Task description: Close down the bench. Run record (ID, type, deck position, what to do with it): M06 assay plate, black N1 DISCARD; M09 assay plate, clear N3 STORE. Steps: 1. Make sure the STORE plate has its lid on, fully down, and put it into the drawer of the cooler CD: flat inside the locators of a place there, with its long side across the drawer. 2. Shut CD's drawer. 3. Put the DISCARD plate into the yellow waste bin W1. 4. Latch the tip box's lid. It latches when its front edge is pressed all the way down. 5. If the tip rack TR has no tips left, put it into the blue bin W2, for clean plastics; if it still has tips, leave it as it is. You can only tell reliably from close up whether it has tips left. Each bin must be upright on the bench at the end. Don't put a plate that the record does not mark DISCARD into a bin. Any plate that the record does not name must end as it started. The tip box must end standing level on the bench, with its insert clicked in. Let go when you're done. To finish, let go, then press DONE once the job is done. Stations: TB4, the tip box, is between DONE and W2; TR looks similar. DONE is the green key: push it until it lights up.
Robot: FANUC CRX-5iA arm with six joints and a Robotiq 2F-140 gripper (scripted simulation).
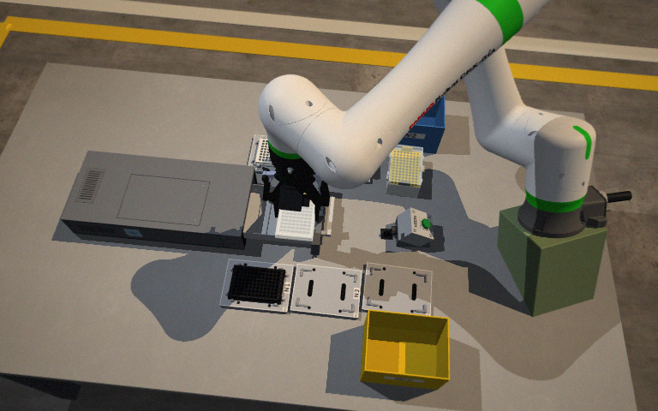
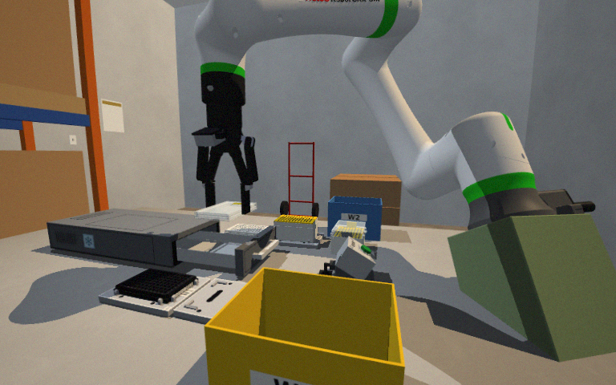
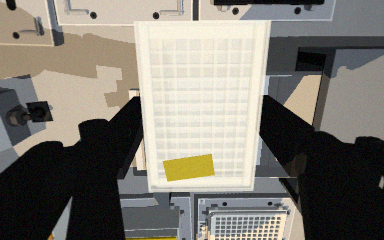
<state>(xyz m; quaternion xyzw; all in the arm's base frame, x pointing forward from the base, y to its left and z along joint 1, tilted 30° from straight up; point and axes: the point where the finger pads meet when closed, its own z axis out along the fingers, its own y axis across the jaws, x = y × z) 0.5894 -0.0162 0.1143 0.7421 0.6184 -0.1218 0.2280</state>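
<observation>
Right now the cooler drawer is 130 mm below my hand, 70 mm to the right of it and 60 mm ahead of it. The rest, counted from my hand: black assay plate: 150 mm below, 110 mm to the left, 110 mm ahead; tip rack TR: 230 mm to the right, 150 mm behind, 120 mm below; cooler CD: 200 mm ahead, 130 mm below, 100 mm to the right.
</observation>
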